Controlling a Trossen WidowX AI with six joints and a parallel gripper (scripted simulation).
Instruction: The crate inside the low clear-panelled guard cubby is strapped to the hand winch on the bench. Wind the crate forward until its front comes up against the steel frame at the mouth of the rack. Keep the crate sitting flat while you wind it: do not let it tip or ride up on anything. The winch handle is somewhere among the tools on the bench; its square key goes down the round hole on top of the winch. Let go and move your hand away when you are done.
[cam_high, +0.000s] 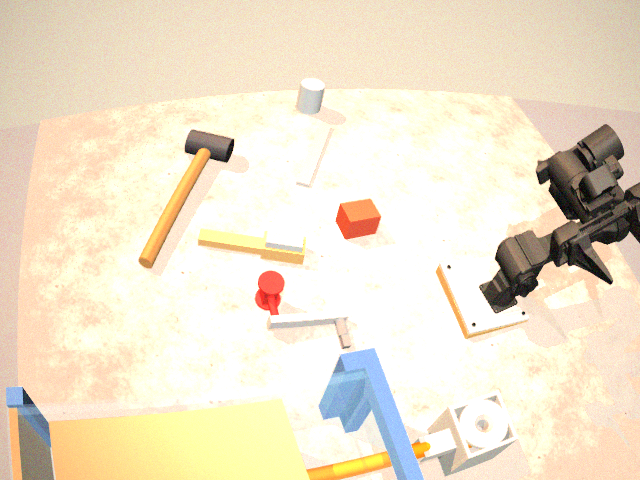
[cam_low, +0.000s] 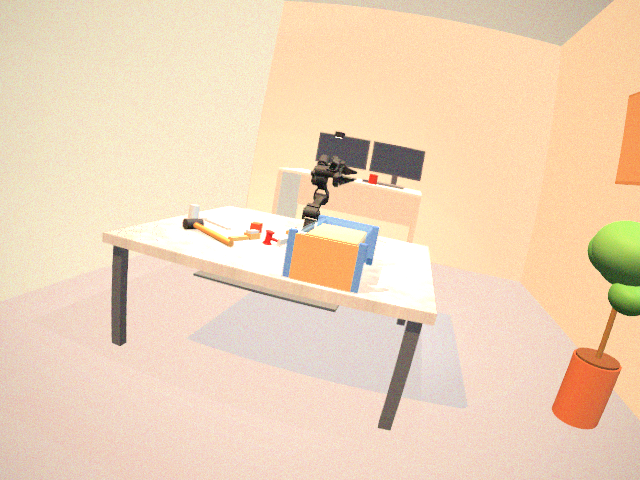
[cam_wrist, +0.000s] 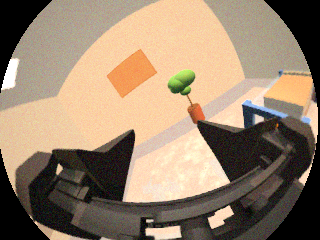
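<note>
Now: the crank handle 32 cm below my gripper tip, 30 cm ahead of it and 29 cm to the right of it. The rest, counted from my gripper tip: yellow hand tool 44 cm to the right, 33 cm below, 30 cm ahead; hand winch 31 cm below, 15 cm ahead, 2 cm to the left; red knob 33 cm ahead, 32 cm to the right, 32 cm below.
</note>
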